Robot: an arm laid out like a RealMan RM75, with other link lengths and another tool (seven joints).
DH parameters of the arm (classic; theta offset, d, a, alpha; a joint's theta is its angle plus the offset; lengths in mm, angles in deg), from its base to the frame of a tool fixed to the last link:
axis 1: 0 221.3 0 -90
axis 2: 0 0 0 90
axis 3: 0 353.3 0 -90
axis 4: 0 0 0 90
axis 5: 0 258.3 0 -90
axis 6: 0 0 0 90
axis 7: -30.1 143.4 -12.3 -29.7
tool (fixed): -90 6.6 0 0
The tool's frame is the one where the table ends.
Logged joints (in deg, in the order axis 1, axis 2, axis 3, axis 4, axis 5, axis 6, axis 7), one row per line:
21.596, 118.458, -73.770, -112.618, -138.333, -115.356, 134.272
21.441, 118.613, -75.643, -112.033, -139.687, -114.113, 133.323
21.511, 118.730, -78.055, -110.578, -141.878, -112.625, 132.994
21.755, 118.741, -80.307, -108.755, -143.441, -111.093, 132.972
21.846, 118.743, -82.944, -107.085, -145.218, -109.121, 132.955
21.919, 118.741, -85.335, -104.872, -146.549, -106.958, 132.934
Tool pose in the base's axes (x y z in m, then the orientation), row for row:
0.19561, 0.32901, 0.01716, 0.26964, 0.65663, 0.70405, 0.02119
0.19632, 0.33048, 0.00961, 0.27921, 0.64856, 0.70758, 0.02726
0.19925, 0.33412, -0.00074, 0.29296, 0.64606, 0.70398, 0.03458
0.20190, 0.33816, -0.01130, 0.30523, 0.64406, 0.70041, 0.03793
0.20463, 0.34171, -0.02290, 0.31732, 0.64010, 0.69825, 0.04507
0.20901, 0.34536, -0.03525, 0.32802, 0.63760, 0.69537, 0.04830
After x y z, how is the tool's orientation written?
As a quaternion, w x y z.
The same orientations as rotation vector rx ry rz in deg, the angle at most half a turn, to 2 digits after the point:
101.41, 108.73, 3.27
99.67, 108.75, 4.19
98.61, 107.45, 5.28
97.70, 106.25, 5.75
96.52, 105.29, 6.80
95.64, 104.31, 7.25

